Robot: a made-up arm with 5 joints.
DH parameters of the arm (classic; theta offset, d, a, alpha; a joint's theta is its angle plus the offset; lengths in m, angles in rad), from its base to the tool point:
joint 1: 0 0.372 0 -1.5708
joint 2: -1.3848 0 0.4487 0
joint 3: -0.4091 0 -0.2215 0
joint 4: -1.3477 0 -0.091 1.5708
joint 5: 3.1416 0.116 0 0
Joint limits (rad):
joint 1: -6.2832..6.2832
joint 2: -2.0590..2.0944
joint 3: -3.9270..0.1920
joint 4: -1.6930..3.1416
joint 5: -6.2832..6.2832
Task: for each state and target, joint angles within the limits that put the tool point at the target. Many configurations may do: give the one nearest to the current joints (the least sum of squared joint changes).
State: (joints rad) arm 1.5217 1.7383 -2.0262 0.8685 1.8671
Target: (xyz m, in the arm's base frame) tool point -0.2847 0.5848 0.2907
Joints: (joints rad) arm 2.0239 0.9851 -1.7774 1.1195 1.8671
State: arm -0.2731 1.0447 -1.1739 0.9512 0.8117
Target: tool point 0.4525 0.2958 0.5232
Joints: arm 0.5790 0.4216 -1.3163 0.9430 0.8117
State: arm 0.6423 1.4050 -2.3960 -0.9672 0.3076
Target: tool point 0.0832 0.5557 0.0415
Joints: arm 1.4222 2.0303 -2.3965 -1.5336 0.3076
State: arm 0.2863 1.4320 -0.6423 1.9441 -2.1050
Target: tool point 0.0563 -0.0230 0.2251
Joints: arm -0.3878 2.0387 -0.2519 1.4956 -2.1050
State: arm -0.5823 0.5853 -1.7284 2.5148 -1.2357
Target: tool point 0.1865 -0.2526 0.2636
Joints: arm -0.9348 1.2033 -1.0556 2.3035 -1.2357
